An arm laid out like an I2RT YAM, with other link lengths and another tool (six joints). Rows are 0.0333 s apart.
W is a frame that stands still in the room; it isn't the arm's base.
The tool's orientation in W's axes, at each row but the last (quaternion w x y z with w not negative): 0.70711, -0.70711, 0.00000, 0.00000; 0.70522, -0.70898, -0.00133, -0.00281; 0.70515, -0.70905, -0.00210, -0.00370; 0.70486, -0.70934, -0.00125, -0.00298; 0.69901, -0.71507, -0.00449, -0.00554; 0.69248, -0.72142, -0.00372, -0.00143; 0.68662, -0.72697, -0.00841, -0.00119; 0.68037, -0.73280, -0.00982, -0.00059; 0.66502, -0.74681, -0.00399, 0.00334; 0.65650, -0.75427, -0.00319, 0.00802; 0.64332, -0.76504, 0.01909, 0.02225; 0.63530, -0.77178, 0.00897, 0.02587; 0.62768, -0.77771, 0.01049, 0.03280
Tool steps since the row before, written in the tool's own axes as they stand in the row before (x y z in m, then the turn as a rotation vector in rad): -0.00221, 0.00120, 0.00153, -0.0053, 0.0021, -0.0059; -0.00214, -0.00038, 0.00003, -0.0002, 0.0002, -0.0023; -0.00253, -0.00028, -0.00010, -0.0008, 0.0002, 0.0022; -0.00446, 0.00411, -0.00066, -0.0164, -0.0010, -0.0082; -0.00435, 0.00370, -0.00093, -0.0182, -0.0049, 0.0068; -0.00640, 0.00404, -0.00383, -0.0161, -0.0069, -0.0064; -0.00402, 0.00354, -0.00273, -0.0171, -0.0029, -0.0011; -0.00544, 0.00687, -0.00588, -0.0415, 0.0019, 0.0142; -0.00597, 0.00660, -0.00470, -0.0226, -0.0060, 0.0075; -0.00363, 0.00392, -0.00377, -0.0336, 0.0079, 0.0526; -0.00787, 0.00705, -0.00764, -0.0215, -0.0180, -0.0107; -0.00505, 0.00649, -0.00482, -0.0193, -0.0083, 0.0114; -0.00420, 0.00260, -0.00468, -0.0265, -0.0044, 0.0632
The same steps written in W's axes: -0.00221, 0.00153, -0.00120, -0.0053, -0.0059, -0.0021; -0.00214, 0.00004, 0.00037, -0.0002, -0.0023, -0.0002; -0.00253, -0.00009, 0.00026, -0.0008, 0.0022, -0.0002; -0.00444, -0.00068, -0.00413, -0.0164, -0.0082, 0.0010; -0.00430, -0.00101, -0.00374, -0.0183, 0.0069, 0.0045; -0.00636, -0.00401, -0.00393, -0.0161, -0.0062, 0.0070; -0.00394, -0.00297, -0.00343, -0.0171, -0.0011, 0.0027; -0.00526, -0.00645, -0.00649, -0.0416, 0.0135, -0.0035; -0.00591, -0.00549, -0.00601, -0.0227, 0.0079, 0.0051; -0.00359, -0.00433, -0.00333, -0.0345, 0.0505, -0.0148; -0.00819, -0.00873, -0.00516, -0.0203, -0.0074, 0.0208; -0.00521, -0.00608, -0.00518, -0.0192, 0.0124, 0.0069; -0.00416, -0.00523, -0.00128, -0.0286, 0.0620, -0.0073
